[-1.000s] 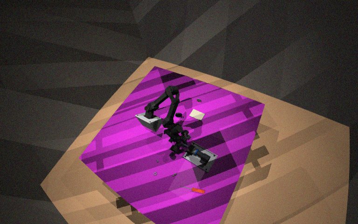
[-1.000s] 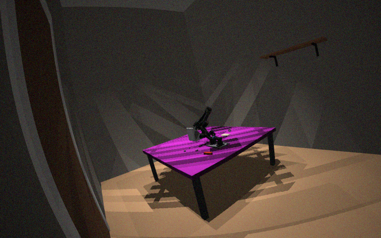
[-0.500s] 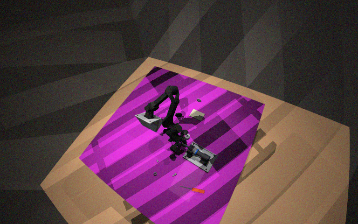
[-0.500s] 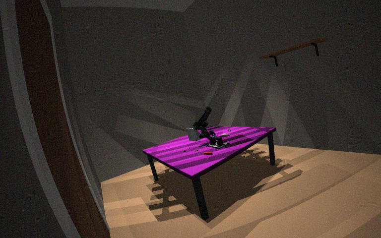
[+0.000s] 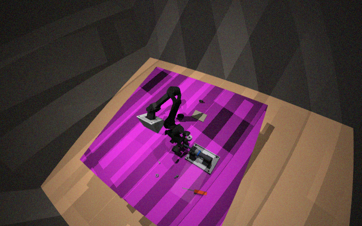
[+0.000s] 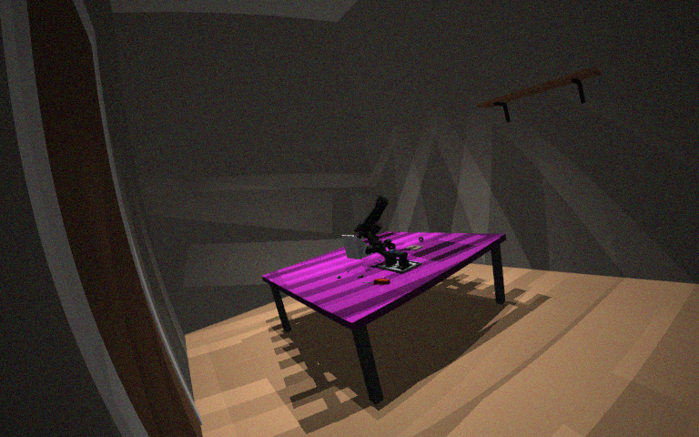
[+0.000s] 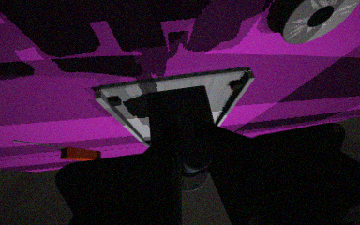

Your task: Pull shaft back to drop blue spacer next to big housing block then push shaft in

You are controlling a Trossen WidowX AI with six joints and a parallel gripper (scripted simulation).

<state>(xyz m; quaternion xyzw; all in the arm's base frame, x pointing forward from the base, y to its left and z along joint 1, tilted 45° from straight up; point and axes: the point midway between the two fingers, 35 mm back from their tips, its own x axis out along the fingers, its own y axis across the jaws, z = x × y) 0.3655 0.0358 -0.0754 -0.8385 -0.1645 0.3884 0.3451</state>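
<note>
Now: the dark shaft 4 cm ahead of my gripper tip and 3 cm above it. The rest, counted from my gripper tip: black disc: 23 cm behind, 21 cm to the left, 2 cm below; then grey ring: 9 cm to the left, 5 cm below, 5 cm behind; then blue spacer: 10 cm ahead, 2 cm above.
</note>
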